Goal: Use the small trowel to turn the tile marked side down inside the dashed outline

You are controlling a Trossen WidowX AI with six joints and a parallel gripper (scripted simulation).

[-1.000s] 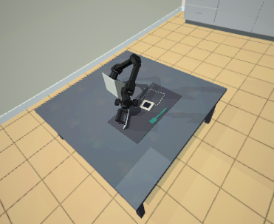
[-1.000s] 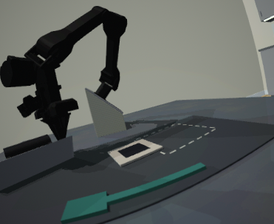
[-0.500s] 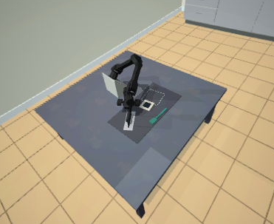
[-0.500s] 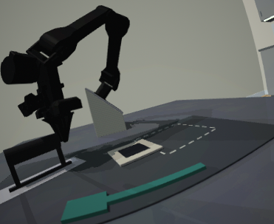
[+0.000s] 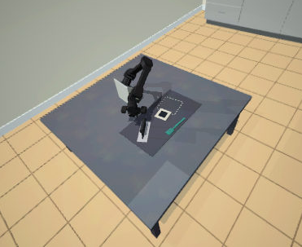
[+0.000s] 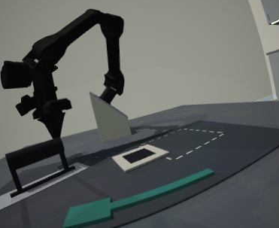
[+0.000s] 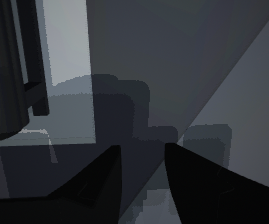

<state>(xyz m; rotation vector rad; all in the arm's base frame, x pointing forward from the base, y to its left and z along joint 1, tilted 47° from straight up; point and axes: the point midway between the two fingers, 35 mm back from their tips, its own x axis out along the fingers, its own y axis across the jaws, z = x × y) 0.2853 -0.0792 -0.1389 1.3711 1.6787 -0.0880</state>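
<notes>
Now: the black handled tool 9 cm ahead of my gripper tip and 4 cm below it. The rest, counted from my gripper tip: dark mat 17 cm to the left, 12 cm ahead, 10 cm below; teal trowel 26 cm ahead, 16 cm to the left, 7 cm below; white tile 21 cm to the left, 10 cm ahead, 7 cm below.
</notes>
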